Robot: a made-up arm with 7 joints. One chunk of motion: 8 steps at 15 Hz.
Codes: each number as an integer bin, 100 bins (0 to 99) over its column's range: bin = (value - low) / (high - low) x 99, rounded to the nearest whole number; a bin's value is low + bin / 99 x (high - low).
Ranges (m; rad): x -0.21..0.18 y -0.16..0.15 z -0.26..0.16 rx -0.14..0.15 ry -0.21..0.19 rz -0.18..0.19
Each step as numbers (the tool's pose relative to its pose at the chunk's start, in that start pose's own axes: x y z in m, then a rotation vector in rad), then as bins.
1 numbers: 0.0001 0.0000 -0.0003 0.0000 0.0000 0.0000
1 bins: 53 51 61 48 52 48
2 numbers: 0.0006 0.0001 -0.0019 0.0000 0.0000 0.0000
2 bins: 53 51 61 48 52 48
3 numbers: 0.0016 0.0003 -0.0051 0.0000 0.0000 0.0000
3 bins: 54 51 60 48 52 48
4 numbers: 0.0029 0.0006 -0.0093 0.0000 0.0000 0.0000
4 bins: 54 51 59 48 52 48
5 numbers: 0.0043 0.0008 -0.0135 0.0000 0.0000 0.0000
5 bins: 54 51 58 48 52 48
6 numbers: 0.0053 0.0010 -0.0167 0.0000 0.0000 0.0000
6 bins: 55 51 57 48 52 48
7 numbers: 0.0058 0.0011 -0.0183 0.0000 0.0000 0.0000
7 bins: 55 51 57 48 52 48
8 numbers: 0.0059 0.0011 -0.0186 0.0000 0.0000 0.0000
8 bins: 55 51 57 48 52 48
